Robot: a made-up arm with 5 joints. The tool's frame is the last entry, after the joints.
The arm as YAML. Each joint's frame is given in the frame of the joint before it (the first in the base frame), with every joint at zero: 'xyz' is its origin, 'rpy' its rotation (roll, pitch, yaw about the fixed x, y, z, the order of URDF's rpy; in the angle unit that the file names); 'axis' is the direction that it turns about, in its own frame. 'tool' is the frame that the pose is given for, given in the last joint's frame.
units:
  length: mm
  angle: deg
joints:
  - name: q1
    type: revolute
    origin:
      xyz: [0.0, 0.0, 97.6]
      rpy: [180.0, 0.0, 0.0]
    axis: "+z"
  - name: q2
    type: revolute
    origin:
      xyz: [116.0, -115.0, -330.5]
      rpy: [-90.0, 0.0, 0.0]
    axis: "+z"
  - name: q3
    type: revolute
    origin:
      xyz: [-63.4, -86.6, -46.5]
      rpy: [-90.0, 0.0, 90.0]
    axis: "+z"
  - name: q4
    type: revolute
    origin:
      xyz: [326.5, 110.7, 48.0]
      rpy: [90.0, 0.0, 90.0]
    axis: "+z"
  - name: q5
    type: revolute
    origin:
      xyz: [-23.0, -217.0, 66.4]
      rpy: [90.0, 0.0, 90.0]
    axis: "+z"
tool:
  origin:
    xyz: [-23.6, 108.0, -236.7]
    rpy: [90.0, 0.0, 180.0]
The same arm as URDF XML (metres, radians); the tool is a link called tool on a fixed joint. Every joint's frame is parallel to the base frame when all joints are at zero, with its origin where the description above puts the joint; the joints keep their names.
<robot name="arm">
<joint name="tool_fixed" type="fixed"><parent link="link5"/><child link="tool"/><origin xyz="0.0236 -0.2367 0.108" rpy="0 0 0"/></joint>
<joint name="q5" type="continuous"><parent link="link4"/><child link="link5"/><origin xyz="0.217 -0.023 0.0664" rpy="0 0 0"/><axis xyz="0 1 0"/></joint>
<joint name="q4" type="continuous"><parent link="link3"/><child link="link4"/><origin xyz="-0.048 0.1107 0.3265" rpy="0 0 0"/><axis xyz="0 0 1"/></joint>
<joint name="q3" type="continuous"><parent link="link2"/><child link="link3"/><origin xyz="-0.0634 0.0465 -0.0866" rpy="0 0 0"/><axis xyz="-1 0 0"/></joint>
<joint name="q2" type="continuous"><parent link="link1"/><child link="link2"/><origin xyz="0.116 0.115 0.3305" rpy="0 0 0"/><axis xyz="0 -1 0"/></joint>
<joint name="q1" type="continuous"><parent link="base_link"/><child link="link1"/><origin xyz="0 0 0.0976" rpy="0 0 0"/><axis xyz="0 0 -1"/></joint>
<link name="base_link"/>
<link name="link1"/>
<link name="link2"/>
<link name="link3"/>
<link name="link4"/>
<link name="link5"/>
<link name="tool"/>
</robot>

